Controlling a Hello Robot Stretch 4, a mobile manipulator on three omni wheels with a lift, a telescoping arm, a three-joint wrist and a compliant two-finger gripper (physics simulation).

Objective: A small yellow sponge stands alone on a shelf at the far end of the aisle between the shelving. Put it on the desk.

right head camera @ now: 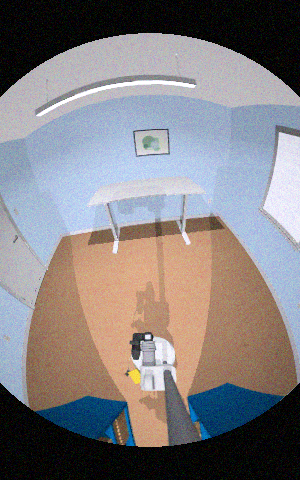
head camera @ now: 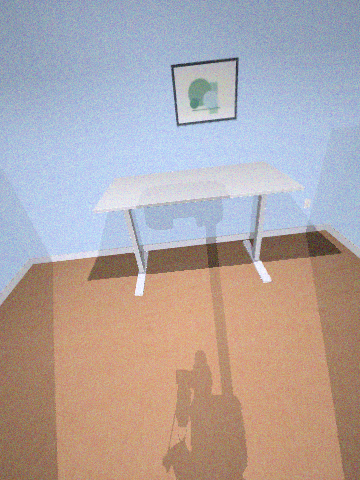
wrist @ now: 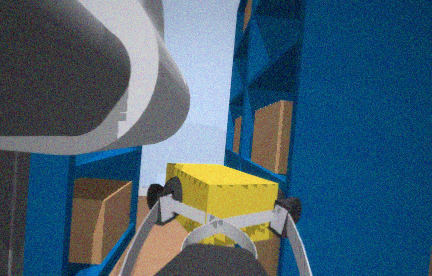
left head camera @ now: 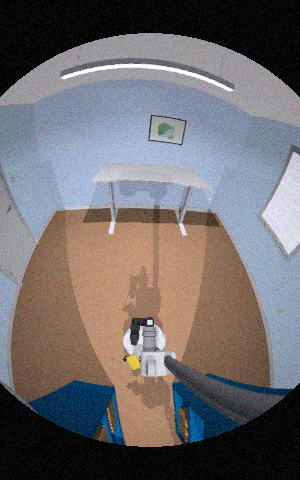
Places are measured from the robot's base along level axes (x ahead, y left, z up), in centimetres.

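Where they show: gripper, between the fingertips: (right head camera: 134, 377) (left head camera: 132, 362).
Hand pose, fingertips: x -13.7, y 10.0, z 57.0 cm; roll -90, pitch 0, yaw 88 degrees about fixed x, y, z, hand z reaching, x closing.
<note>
After its pixels a point has its place.
The yellow sponge (wrist: 235, 192) {x -7.6, y 10.5, z 58.8 cm} (left head camera: 133, 362) {x -13.0, y 9.1, z 59.5 cm} (right head camera: 135, 376) {x -12.6, y 9.0, z 59.5 cm} is held between the two dark fingertips of my gripper (wrist: 223, 196) {x -13.7, y 10.0, z 57.0 cm}, which is shut on it. In the left and right head camera views the sponge shows beside my base, low in the picture, and the fingers are too small there to make out well. The desk (head camera: 200, 187) {x 173.9, y -6.9, z 92.3 cm} (left head camera: 150, 173) {x 176.4, y 1.4, z 92.3 cm} (right head camera: 147, 190) {x 167.1, y -5.5, z 92.3 cm} has a pale top and two light legs. It stands against the far wall, ahead of me and well apart from the gripper.
Blue shelving (left head camera: 75, 400) {x -64.1, y 53.5, z 47.9 cm} (right head camera: 230, 397) (wrist: 360, 140) {x -63.9, y 49.8, z 64.9 cm} stands on both sides, low in the side head camera views, with brown boxes (wrist: 267, 137) {x -99.1, y 29.4, z 63.7 cm} on it. A framed picture (head camera: 206, 92) {x 230.2, y -18.7, z 155.4 cm} hangs above the desk. Wood floor (head camera: 125, 340) {x 105.4, y 61.5, z -2.8 cm} stretches between me and the desk.
</note>
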